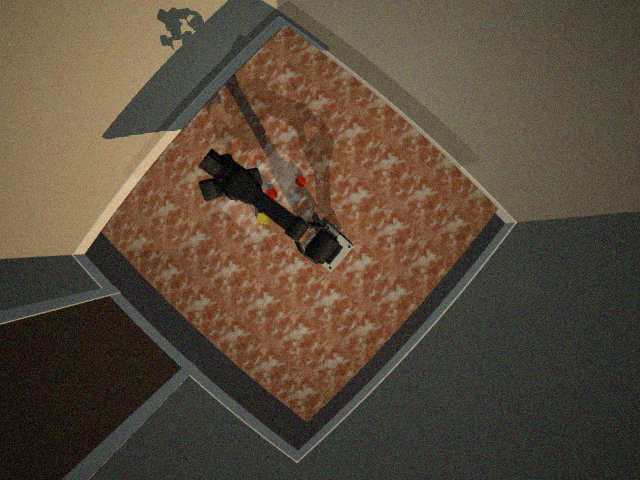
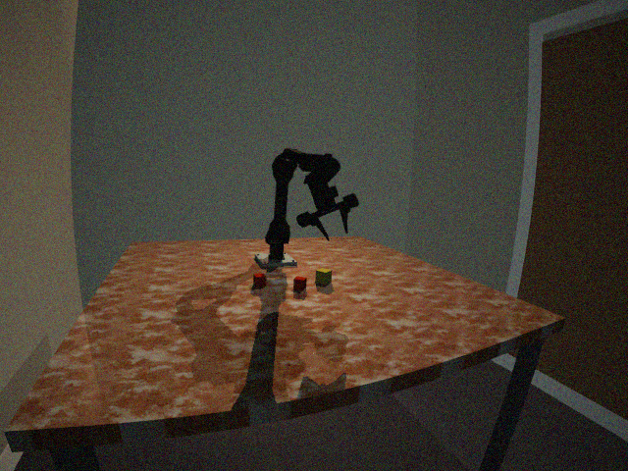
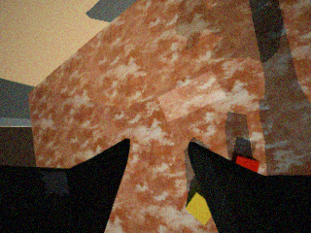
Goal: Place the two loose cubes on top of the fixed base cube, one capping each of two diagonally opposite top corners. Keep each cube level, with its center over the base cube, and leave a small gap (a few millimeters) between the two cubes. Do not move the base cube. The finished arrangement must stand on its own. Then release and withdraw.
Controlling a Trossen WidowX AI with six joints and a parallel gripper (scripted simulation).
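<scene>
My gripper tip is now 13 cm past the yellow base cube and 16 cm above it. The rest, counted from my gripper tip: red cube (7 cm behind, 9 cm to the right, 16 cm below).
</scene>
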